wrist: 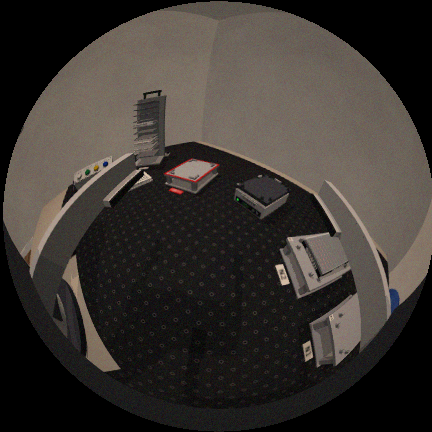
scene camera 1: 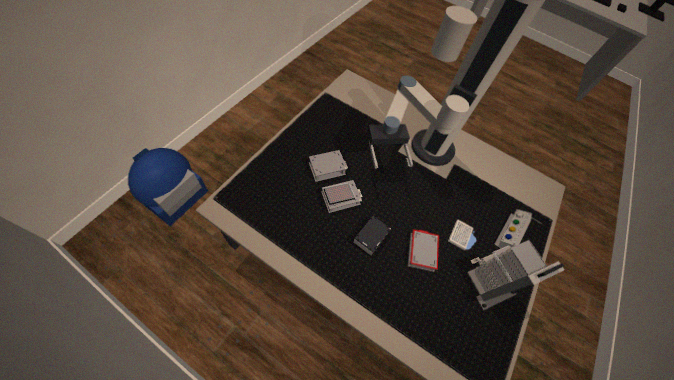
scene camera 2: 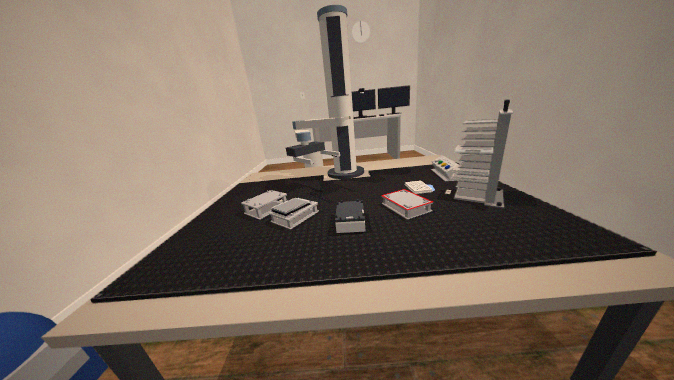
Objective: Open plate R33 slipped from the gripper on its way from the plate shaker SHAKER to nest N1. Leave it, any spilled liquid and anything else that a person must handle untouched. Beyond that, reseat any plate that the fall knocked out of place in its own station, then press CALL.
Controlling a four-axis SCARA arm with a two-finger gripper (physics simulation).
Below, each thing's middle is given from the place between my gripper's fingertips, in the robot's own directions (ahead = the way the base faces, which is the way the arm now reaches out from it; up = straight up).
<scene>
My gripper is now 27 cm short of the dark shaker station [scene camera 2: 349, 217], 8 cm to the right of it and 16 cm above it.
</scene>
